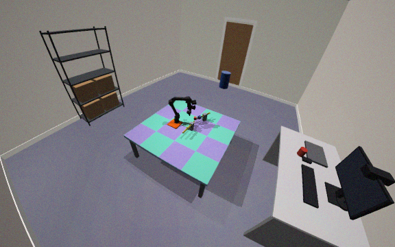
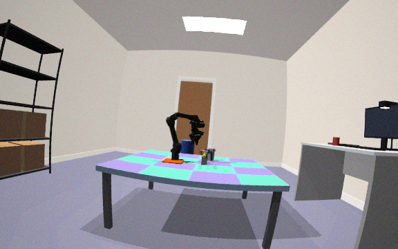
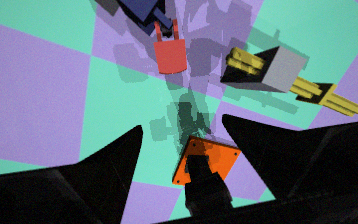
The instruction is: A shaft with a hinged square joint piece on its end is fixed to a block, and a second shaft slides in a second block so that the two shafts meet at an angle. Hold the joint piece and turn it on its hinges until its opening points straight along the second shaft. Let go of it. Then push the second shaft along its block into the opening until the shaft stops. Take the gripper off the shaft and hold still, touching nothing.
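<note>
Right now my gripper tip is 80 mm short of the red square joint piece, 20 mm to the right of it and 70 mm above it.
</note>
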